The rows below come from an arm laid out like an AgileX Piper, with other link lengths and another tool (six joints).
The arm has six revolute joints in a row. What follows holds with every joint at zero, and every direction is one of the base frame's. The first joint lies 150.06 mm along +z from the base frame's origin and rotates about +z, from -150.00 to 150.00 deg. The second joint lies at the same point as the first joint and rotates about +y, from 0.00 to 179.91 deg. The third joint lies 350.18 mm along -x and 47.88 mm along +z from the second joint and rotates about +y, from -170.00 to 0.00 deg. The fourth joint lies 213.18 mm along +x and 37.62 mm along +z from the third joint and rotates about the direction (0.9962, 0, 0.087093), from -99.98 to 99.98 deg. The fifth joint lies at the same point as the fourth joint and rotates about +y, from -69.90 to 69.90 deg. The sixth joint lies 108.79 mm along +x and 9.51 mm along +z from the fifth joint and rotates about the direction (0.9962, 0, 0.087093), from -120.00 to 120.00 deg. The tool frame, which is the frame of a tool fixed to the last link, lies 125.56 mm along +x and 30.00 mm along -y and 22.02 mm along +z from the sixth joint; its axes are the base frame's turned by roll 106.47, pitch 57.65 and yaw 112.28 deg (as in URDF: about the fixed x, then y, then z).
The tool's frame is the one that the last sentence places.
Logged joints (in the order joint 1, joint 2, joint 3, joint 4, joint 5, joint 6), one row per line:
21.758, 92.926, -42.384, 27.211, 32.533, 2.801
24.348, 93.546, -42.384, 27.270, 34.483, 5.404
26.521, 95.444, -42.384, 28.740, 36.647, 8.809
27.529, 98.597, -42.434, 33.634, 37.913, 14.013
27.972, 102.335, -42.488, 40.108, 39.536, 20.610
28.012, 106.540, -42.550, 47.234, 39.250, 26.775
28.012, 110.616, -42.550, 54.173, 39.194, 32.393
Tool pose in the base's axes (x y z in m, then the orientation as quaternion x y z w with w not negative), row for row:
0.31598, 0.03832, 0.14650, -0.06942, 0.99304, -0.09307, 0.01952
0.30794, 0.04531, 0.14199, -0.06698, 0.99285, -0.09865, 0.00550
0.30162, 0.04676, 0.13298, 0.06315, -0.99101, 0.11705, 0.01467
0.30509, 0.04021, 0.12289, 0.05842, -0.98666, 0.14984, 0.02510
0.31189, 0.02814, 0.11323, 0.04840, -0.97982, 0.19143, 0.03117
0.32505, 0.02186, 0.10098, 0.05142, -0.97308, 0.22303, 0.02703
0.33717, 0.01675, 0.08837, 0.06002, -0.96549, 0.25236, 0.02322
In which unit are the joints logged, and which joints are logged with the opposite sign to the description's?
The joints are logged in degrees. Opposite sign: joint 4.
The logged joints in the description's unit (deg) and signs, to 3 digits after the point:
21.758, 92.926, -42.384, -27.211, 32.533, 2.801
24.348, 93.546, -42.384, -27.270, 34.483, 5.404
26.521, 95.444, -42.384, -28.740, 36.647, 8.809
27.529, 98.597, -42.434, -33.634, 37.913, 14.013
27.972, 102.335, -42.488, -40.108, 39.536, 20.610
28.012, 106.540, -42.550, -47.234, 39.250, 26.775
28.012, 110.616, -42.550, -54.173, 39.194, 32.393

